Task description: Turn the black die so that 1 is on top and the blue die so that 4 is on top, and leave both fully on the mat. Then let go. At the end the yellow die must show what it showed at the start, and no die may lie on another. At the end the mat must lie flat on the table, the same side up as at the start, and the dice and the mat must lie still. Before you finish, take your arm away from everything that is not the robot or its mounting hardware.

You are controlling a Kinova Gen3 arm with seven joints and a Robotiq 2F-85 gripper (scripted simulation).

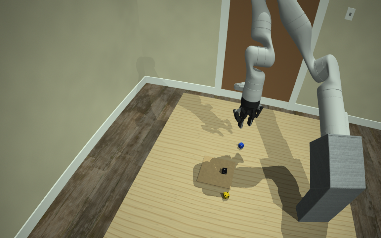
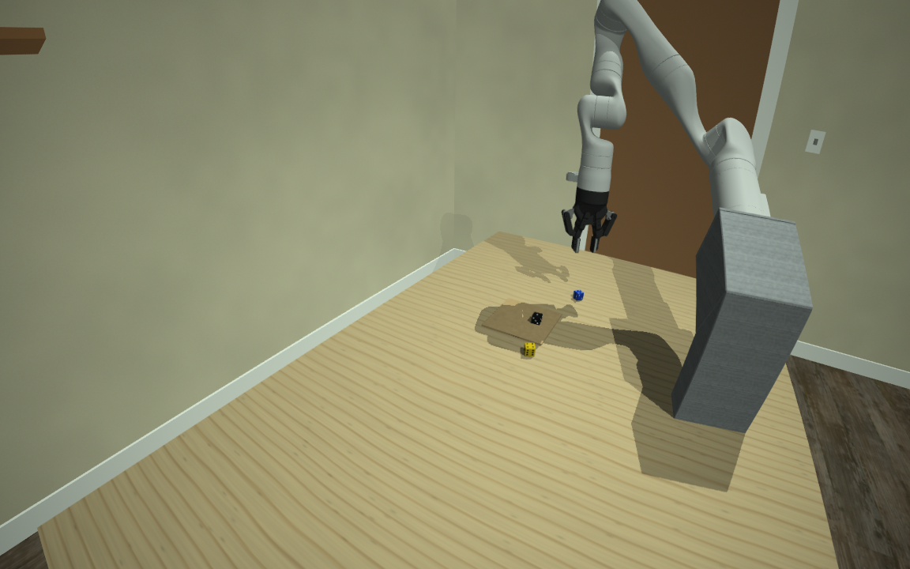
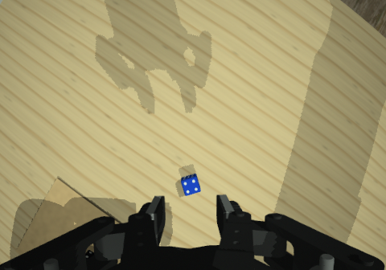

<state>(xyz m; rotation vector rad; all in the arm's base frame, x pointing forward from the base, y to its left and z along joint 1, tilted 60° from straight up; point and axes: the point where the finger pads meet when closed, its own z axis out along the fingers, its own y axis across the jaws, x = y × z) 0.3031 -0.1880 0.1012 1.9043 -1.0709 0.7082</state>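
Right now my hand is 130 mm above the blue die and 10 mm to the right of it. Also, from my hand: yellow die (280 mm to the left, 130 mm below, 50 mm ahead); black die (170 mm to the left, 130 mm below, 60 mm ahead); tan mat (170 mm to the left, 140 mm below, 100 mm ahead).
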